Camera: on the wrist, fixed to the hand. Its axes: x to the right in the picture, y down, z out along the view.
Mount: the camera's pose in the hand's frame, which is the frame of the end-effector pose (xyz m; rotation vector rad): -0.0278 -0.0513 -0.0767 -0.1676 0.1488 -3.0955
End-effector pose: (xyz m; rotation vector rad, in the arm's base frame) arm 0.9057 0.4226 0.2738 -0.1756 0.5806 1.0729
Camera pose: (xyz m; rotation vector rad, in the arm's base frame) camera 0.9128 0.3451 0.2170 -0.8254 -0.1572 -1.9191
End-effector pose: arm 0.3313 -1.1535 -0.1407 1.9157 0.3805 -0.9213
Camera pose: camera 0.3159 -1.0588 -0.1312 0.3856 -2.1588 1.1278
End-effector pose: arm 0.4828 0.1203 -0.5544 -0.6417 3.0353 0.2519
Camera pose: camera 0.5294 0.0726 -0.4848 -3.0371 -0.5905 0.0924
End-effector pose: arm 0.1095 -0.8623 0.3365 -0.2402 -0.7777 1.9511
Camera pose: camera 0.1970 -0.8380 0.3041 0.5376 -0.2652 -1.0577
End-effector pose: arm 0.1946 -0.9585 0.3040 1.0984 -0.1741 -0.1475
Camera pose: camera 0.1821 -0.9090 0.2223 -0.1545 -1.7423 2.5575
